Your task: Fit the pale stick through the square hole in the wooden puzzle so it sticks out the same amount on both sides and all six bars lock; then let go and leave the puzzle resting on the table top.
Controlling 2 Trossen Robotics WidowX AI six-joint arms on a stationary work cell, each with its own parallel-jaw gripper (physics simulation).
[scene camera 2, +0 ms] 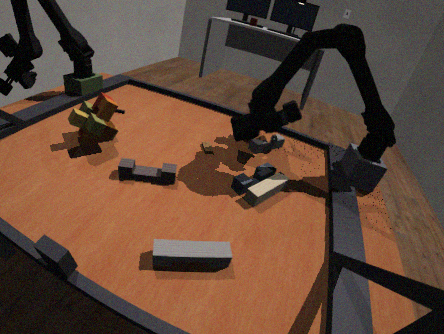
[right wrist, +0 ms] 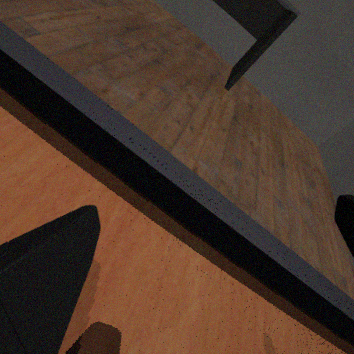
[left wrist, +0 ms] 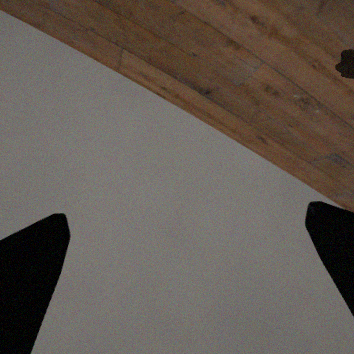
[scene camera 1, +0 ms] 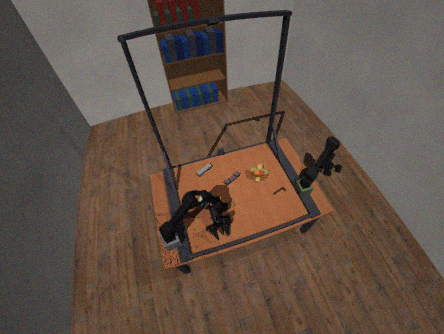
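Seen in the pictures: left gripper, fingertip midpoint: (scene camera 2: 6, 82) (left wrist: 189, 219) (scene camera 1: 334, 167); right gripper, fingertip midpoint: (right wrist: 217, 212) (scene camera 1: 223, 237); left arm's base, link origin: (scene camera 2: 83, 75) (scene camera 1: 305, 184); right arm's base, link origin: (scene camera 2: 368, 155) (scene camera 1: 169, 237).
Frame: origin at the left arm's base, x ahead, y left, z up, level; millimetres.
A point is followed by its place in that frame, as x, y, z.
The wooden puzzle is probably the yellow, green and red cluster of crossed bars (scene camera 1: 259, 173) (scene camera 2: 102, 127), resting on the table at the left in scene camera 2; its hole cannot be made out. A pale stick (scene camera 2: 267, 189) {739, -135, -40} lies against a dark notched piece (scene camera 2: 243, 183) {685, -150, -40}, right of centre; in scene camera 1 the right arm largely covers it. My right gripper (scene camera 1: 221, 233) {656, 212, -21} (scene camera 2: 268, 122) {656, 212, -21} (right wrist: 217, 212) {656, 212, -21} is open and empty, above the table near the edge frame, apart from stick and cluster. My left gripper (scene camera 1: 333, 170) {-376, -115, -84} (scene camera 2: 16, 82) (left wrist: 189, 219) {-376, -115, -84} is open and empty, beyond the table's side.
A grey notched bar (scene camera 1: 232, 178) {483, -225, -56} (scene camera 2: 147, 173) {490, -235, -56} and a grey-white block (scene camera 1: 204, 169) {673, -352, -40} (scene camera 2: 192, 255) {678, -371, -40} lie on the table. Another dark notched piece (scene camera 2: 260, 145) {669, 50, -43} lies below the right gripper. A small tan piece (scene camera 2: 207, 148) {545, -41, -63} and a black L-shaped tool (scene camera 1: 280, 190) {176, -35, -64} also lie there. Dark rails frame the table.
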